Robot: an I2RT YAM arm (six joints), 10 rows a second.
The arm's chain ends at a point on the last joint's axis. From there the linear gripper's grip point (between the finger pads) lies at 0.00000 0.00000 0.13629 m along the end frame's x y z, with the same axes.
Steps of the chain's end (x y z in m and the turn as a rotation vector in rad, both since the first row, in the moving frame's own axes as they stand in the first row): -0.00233, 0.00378, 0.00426, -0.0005, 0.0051, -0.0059; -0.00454, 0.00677, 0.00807, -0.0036, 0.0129, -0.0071; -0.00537, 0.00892, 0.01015, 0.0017, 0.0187, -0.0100; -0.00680, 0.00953, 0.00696, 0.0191, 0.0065, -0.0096; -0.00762, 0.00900, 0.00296, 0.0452, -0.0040, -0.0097; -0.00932, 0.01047, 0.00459, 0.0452, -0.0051, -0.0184; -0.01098, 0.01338, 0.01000, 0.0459, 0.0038, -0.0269; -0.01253, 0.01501, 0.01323, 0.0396, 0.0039, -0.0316
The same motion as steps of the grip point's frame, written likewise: -0.00163, 0.00385, 0.00426, -0.0005, 0.0051, -0.0059; -0.00278, 0.00725, 0.00806, -0.0036, 0.0129, -0.0071; -0.00282, 0.00868, 0.01013, 0.0017, 0.0187, -0.0100; -0.00593, 0.00692, 0.00693, 0.0191, 0.0065, -0.0096; -0.00819, 0.00284, 0.00282, 0.0452, -0.0040, -0.0097; -0.01007, 0.00432, 0.00445, 0.0452, -0.0051, -0.0184; -0.01055, 0.00712, 0.00986, 0.0459, 0.0038, -0.0269; -0.01208, 0.00961, 0.01312, 0.0396, 0.0039, -0.0316
